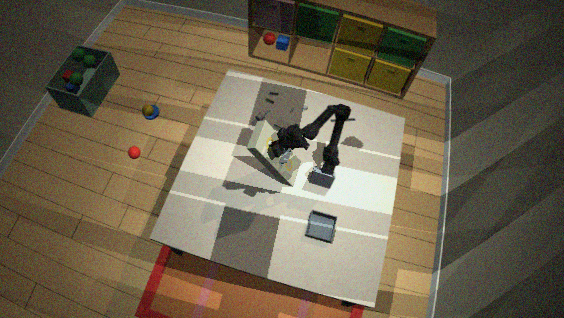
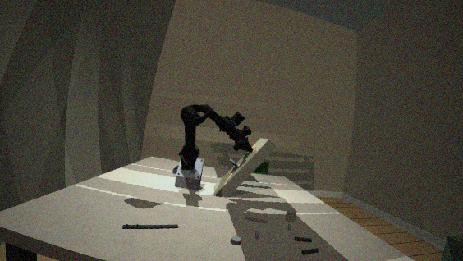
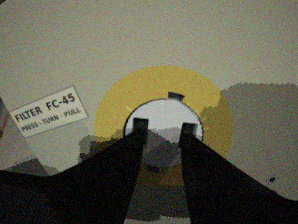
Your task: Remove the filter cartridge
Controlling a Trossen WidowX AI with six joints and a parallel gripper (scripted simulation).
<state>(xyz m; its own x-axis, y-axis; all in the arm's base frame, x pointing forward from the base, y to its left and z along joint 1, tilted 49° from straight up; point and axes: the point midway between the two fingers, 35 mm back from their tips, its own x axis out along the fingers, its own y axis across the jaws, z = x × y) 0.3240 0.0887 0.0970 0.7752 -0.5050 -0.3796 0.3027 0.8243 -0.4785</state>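
My gripper tip is 2 cm short of the round filter cartridge and 1 cm above it. Round my gripper tip: service panel 8 cm below, 3 cm behind; then square grey tray 38 cm behind, 30 cm to the left, 24 cm below.
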